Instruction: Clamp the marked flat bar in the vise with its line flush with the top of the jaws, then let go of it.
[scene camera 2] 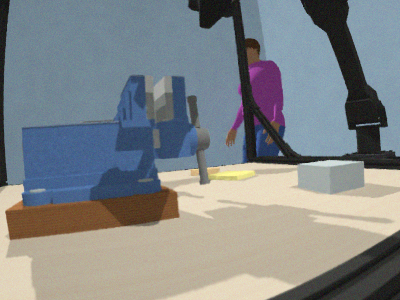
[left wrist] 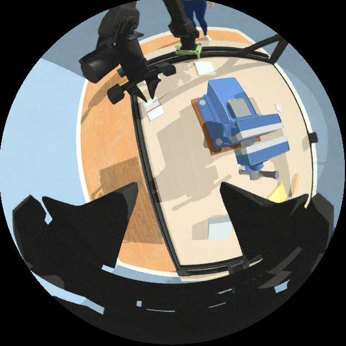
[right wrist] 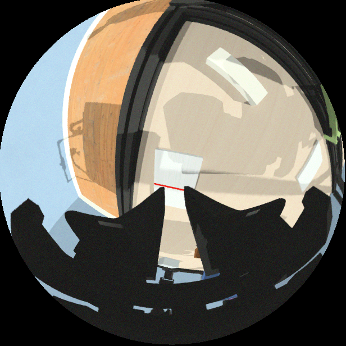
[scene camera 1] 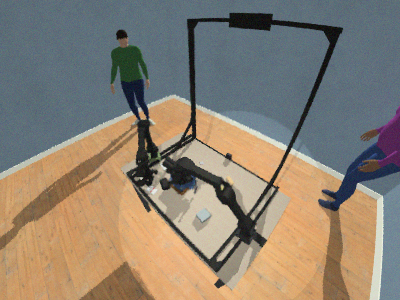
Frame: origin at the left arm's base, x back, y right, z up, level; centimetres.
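Seen in the pictures: left gripper, between the fingertips: (scene camera 1: 173,186); right gripper, between the fingertips: (scene camera 1: 150,186); left arm's base, origin of its link: (scene camera 2: 369,153) (scene camera 1: 246,232); right arm's base, origin of its link: (scene camera 1: 154,155).
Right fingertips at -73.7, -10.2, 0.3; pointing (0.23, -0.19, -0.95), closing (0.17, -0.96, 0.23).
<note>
Pixels of each thing's top centre, then the offset from my right fingertips to it, as dx, dy, dz.
- brown wooden base, centre of its top: (scene camera 2: 93,190) +15.4, +18.3, -0.4
- grey-blue block, centre of its top: (scene camera 2: 329,162) (scene camera 1: 203,214) +45.3, +5.3, +0.4
- yellow piece, centre of its top: (scene camera 2: 231,172) +45.5, +29.9, -2.1
The flat bar (left wrist: 156,114) (right wrist: 177,167), pale with a red line across it, lies flat on the table by the dark edge rail. My right gripper (left wrist: 149,100) (right wrist: 174,190) is shut to a narrow gap with nothing between the fingers; its tips overlap the bar near the red line in the right wrist view. Their height over it is unclear. The blue vise (scene camera 2: 75,155) (left wrist: 220,100) stands on a brown wooden base (scene camera 2: 95,215), its pale-faced jaws apart with an empty gap, its grey handle (scene camera 2: 201,162) (left wrist: 257,174) at the front. My left gripper (left wrist: 179,186) is open and empty.
A grey-blue block (scene camera 1: 203,215) (scene camera 2: 330,176) (left wrist: 220,228) sits apart from the vise. A yellow piece (scene camera 2: 232,175) (left wrist: 277,193) and a tan piece (left wrist: 296,184) lie past the handle. A pale block (right wrist: 240,77) lies beyond the bar. Dark rails (left wrist: 150,185) border the table.
</note>
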